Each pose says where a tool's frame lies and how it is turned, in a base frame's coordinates. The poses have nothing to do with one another.
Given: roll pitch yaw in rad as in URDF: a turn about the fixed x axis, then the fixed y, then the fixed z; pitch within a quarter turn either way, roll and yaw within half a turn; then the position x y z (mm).
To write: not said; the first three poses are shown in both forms.
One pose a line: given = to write
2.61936 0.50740 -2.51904 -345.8 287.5 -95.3 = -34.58 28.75 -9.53 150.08 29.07 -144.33
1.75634 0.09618 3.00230 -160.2 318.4 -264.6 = -16.02 31.84 -26.46 100.63 5.51 172.02
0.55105 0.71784 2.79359 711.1 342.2 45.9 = 71.11 34.22 4.59 31.57 41.13 160.06
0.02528 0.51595 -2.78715 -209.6 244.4 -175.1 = -20.96 24.44 -17.51 1.45 29.56 -159.69
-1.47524 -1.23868 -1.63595 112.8 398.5 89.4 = 11.28 39.85 8.94 -84.53 -70.97 -93.73
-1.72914 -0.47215 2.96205 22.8 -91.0 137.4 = 2.28 -9.10 13.74 -99.07 -27.05 169.71
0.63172 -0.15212 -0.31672 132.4 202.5 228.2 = 13.24 20.25 22.82 36.19 -8.72 -18.15
